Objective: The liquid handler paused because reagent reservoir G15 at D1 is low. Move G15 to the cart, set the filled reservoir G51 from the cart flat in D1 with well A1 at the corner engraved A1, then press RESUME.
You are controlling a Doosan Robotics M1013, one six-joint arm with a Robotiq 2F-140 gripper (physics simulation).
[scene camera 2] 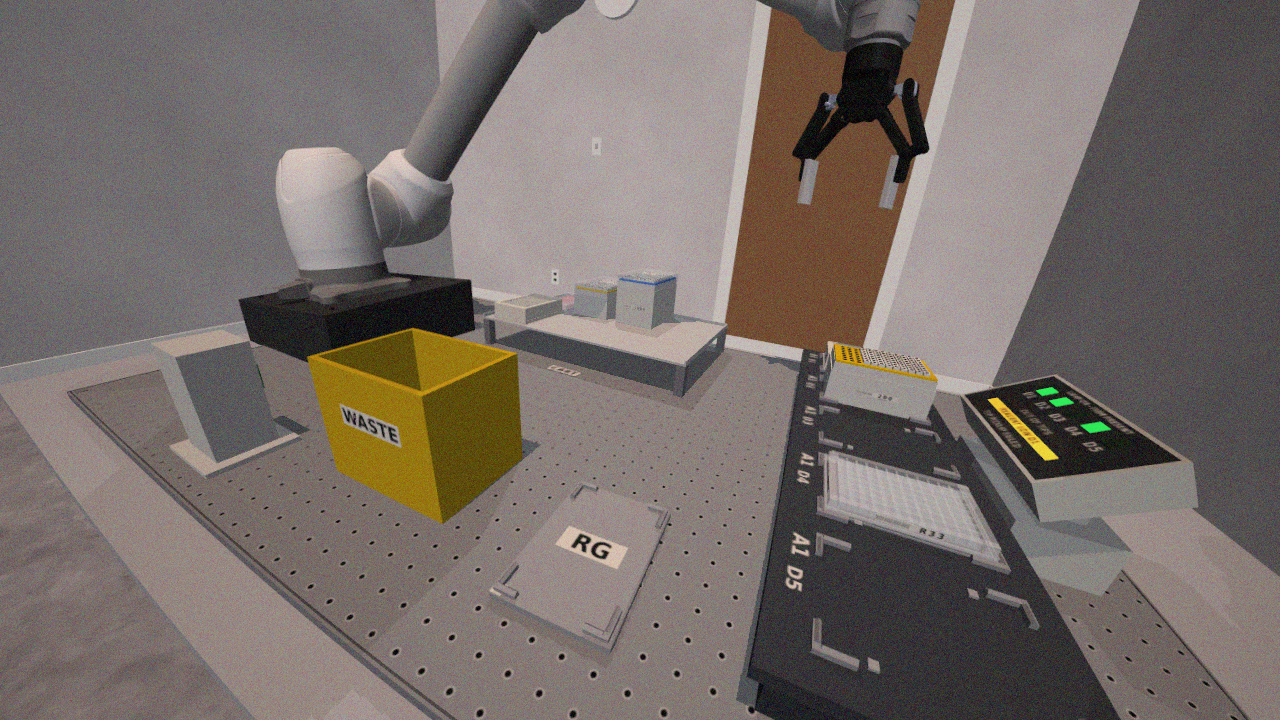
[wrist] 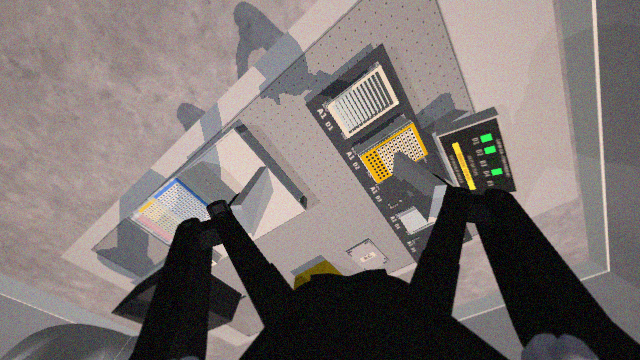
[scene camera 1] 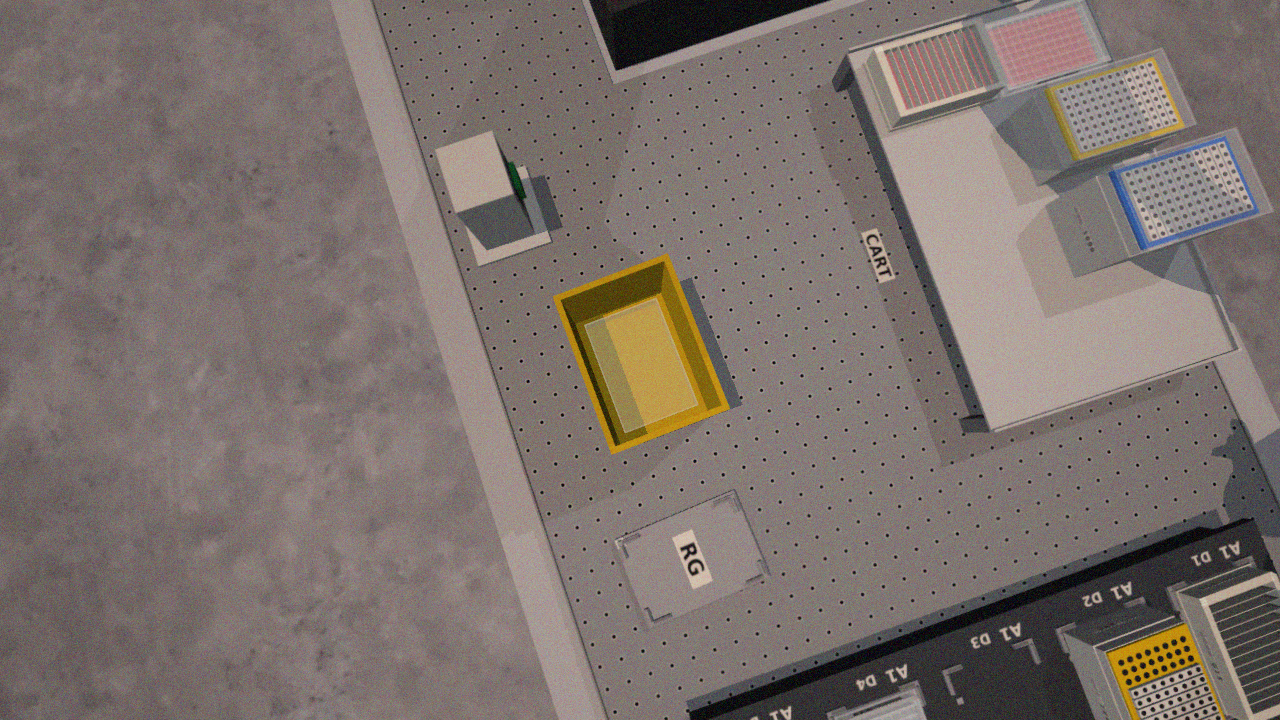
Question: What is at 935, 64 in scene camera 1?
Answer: A reservoir with red troughs.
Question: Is my gripper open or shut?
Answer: Open.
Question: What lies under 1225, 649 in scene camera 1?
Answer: A reservoir with pale troughs.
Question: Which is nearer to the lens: the clear well plate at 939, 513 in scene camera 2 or the reservoir with red troughs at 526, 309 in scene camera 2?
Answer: The clear well plate.
